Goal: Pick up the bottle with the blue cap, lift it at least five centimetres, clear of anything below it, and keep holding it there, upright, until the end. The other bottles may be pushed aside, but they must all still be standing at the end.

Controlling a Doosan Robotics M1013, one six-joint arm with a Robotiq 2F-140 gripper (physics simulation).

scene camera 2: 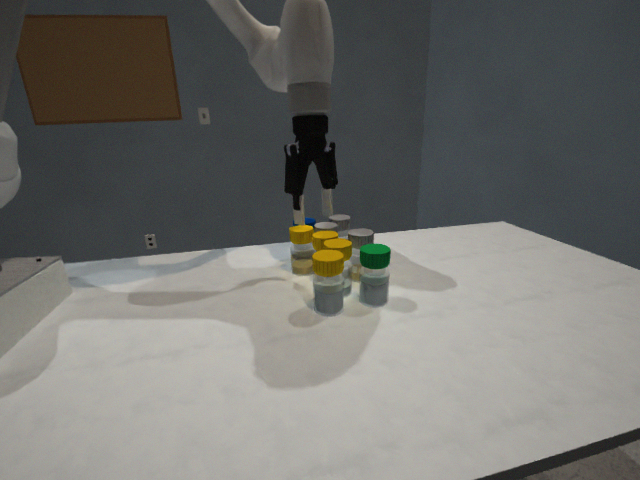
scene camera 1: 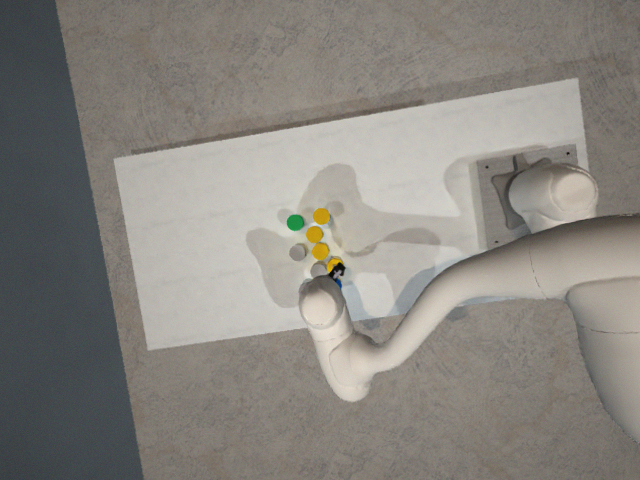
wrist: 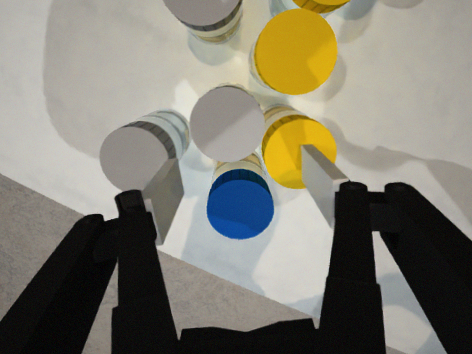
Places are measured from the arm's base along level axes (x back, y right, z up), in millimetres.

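Where they show: gripper, fingertip midpoint: (scene camera 2: pixel 314 219) (wrist: pixel 240 169).
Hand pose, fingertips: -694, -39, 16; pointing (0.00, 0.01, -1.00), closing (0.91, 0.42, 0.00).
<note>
After its pixels a point has its place, as x, y, z.
The bottle with the blue cap (scene camera 1: pixel 338 283) {-662, -72, 7} (scene camera 2: pixel 308 221) {-688, -63, 7} (wrist: pixel 240 207) {-682, -72, 7} stands upright on the table at the group's edge, partly hidden in both scene views. My gripper (scene camera 2: pixel 313 210) {-694, -39, 16} (wrist: pixel 240 169) {-694, -39, 16} is partly open and empty, its fingertips around cap height or just above. In the wrist view the blue cap lies between the fingers. The left finger overlaps the edge of a grey cap (wrist: pixel 131 156) {-774, -58, 7}; the right finger overlaps a yellow cap (wrist: pixel 285 155) {-665, -21, 7} (scene camera 2: pixel 301 234) {-645, 8, 1}. Whether they touch, I cannot tell. Another grey-capped bottle (wrist: pixel 227 124) {-713, -13, 7} (scene camera 1: pixel 318 269) {-709, -6, 7} stands close behind the blue one.
Other standing bottles are a green-capped one (scene camera 1: pixel 295 222) {-728, 165, 8} (scene camera 2: pixel 375 256) {-716, 188, 3}, a further grey one (scene camera 1: pixel 297 252) {-756, 70, 8} (scene camera 2: pixel 360 236) {-743, 91, 6} and several yellow ones, among them one nearby (scene camera 1: pixel 320 251) {-683, 48, 7} (wrist: pixel 296 51) {-685, 48, 7}. The white table's (scene camera 1: pixel 180 310) {-1248, 8, -98} long edge runs close beside the blue-capped bottle.
</note>
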